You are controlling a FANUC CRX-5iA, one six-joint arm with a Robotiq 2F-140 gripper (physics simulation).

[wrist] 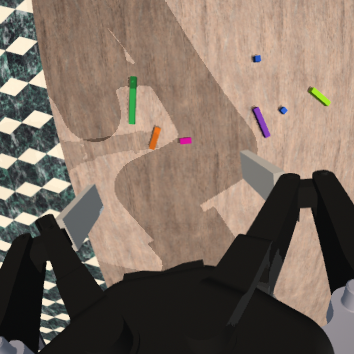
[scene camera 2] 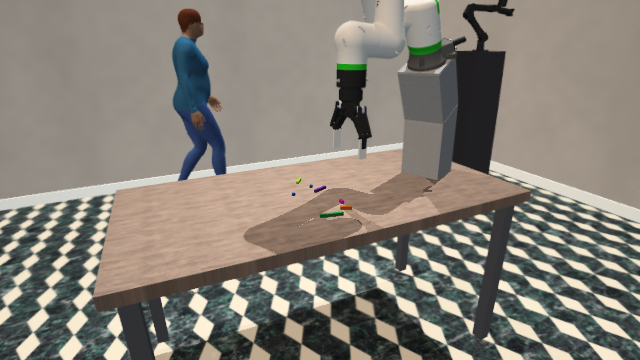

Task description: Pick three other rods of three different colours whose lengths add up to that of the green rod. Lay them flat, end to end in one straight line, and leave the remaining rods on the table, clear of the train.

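Frame: origin at the arm's base, x ahead, y left, z up, level; metres.
Seen in the pictures: gripper, fingertip midpoint: (wrist: 168, 180) (scene camera 2: 348, 153); arm's base at its link origin: (scene camera 2: 426, 63).
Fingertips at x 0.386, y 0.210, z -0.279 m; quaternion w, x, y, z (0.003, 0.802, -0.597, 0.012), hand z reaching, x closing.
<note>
Offsets run from my fingertips to a thing's middle. Level surfaces: height alone.
The green rod @[dx +0.077, dy +0.064, dz -0.187 m] (scene camera 2: 331, 214) (wrist: 132, 100), the longest, lies flat near the table's front edge. An orange rod @[dx +0.014, dy +0.023, dz -0.187 m] (scene camera 2: 346, 207) (wrist: 155, 138) and a short magenta rod @[dx +0.013, dy -0.033, dz -0.187 m] (scene camera 2: 341, 201) (wrist: 185, 140) lie close by, apart from it and at different angles. A purple rod @[dx +0.058, dy -0.172, dz -0.187 m] (scene camera 2: 320, 189) (wrist: 261, 122) lies farther back. A yellow-green rod @[dx +0.121, dy -0.287, dz -0.187 m] (scene camera 2: 298, 180) (wrist: 319, 96) lies beyond it. Two small blue pieces, one @[dx +0.167, dy -0.146, dz -0.187 m] (scene camera 2: 293, 194) (wrist: 257, 58) and another @[dx +0.085, dy -0.212, dz -0.187 m] (scene camera 2: 311, 186) (wrist: 283, 110), lie near the purple rod. My gripper (scene camera 2: 349, 146) (wrist: 168, 180) is open and empty, high above the table.
The wooden table @[dz -0.193 m] (scene camera 2: 200, 225) (wrist: 210, 30) carries the rods, with the arm's shadow across it. The grey robot pedestal (scene camera 2: 425, 120) stands at its back right. A dark cabinet (scene camera 2: 477, 110) is behind the pedestal. A person (scene camera 2: 192, 90) stands behind the table at the left.
</note>
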